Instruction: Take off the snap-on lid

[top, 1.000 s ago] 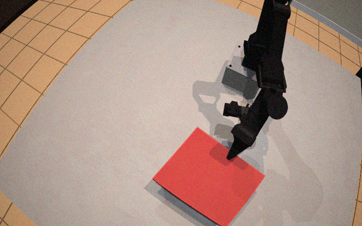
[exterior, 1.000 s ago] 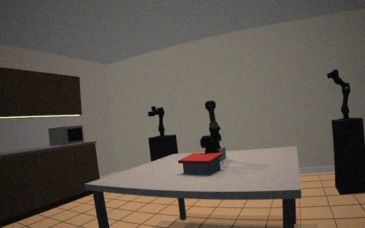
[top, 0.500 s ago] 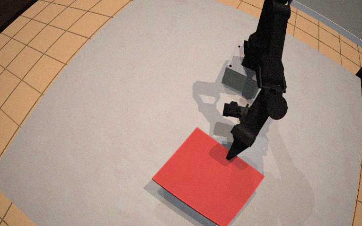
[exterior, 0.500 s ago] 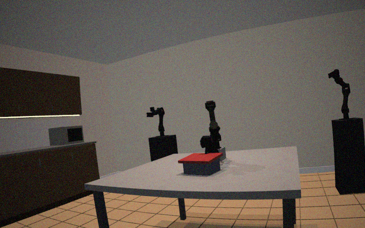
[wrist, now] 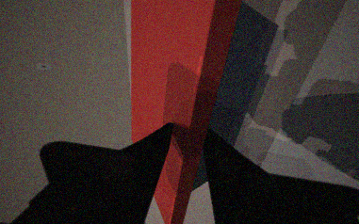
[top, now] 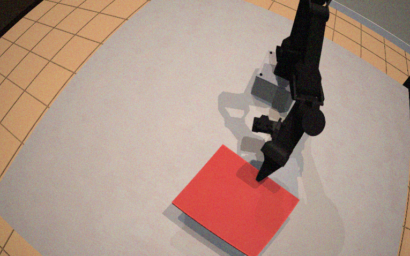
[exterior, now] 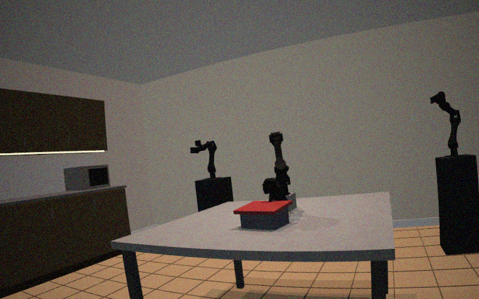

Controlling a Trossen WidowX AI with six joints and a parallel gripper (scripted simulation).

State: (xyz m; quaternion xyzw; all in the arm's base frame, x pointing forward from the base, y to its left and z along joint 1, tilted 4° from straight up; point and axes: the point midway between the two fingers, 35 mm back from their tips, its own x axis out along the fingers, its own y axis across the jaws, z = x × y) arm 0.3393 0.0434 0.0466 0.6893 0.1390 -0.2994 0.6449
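Now: the lid 8 cm ahead of my gripper tip and 2 cm to the right of it. Also, from my gripper tip: storage box (7 cm ahead, 2 cm to the right, 5 cm below).
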